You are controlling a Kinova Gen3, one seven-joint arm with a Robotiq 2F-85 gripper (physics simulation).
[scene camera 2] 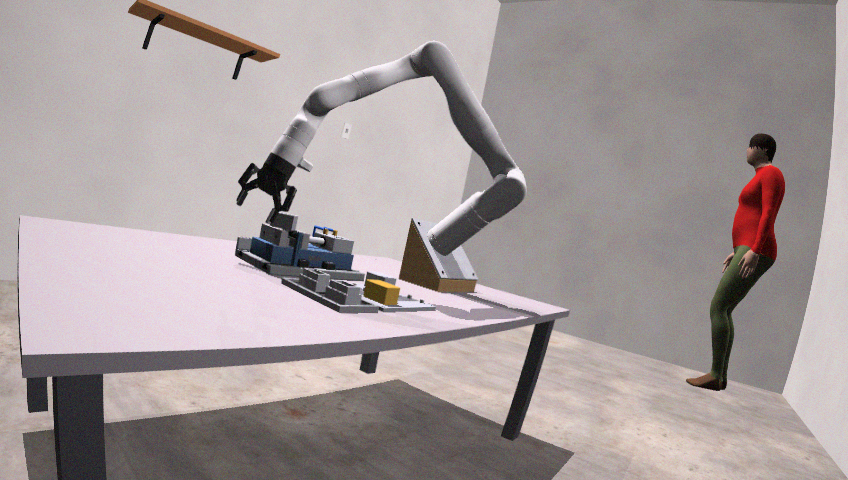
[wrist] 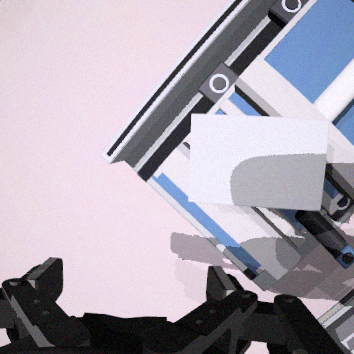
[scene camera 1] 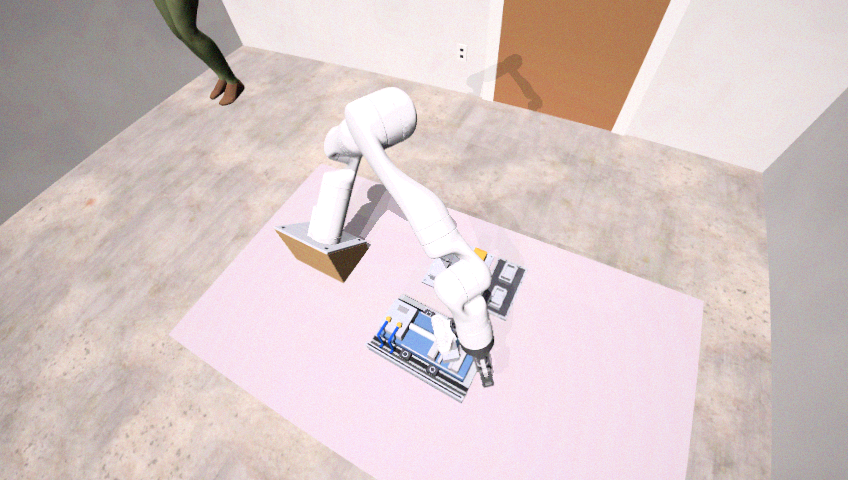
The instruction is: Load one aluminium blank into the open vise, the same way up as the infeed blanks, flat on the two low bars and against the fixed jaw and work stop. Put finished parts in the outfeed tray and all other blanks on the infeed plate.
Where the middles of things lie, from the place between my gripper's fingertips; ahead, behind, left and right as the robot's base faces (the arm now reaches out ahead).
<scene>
Right now my hand is 16 cm past the vise base (scene camera 2: 266, 250), 4 cm to the right of it and 8 cm above it. Also, from my hand: outfeed tray (scene camera 1: 511, 295): 1 cm behind, 28 cm to the left, 11 cm below.
</scene>
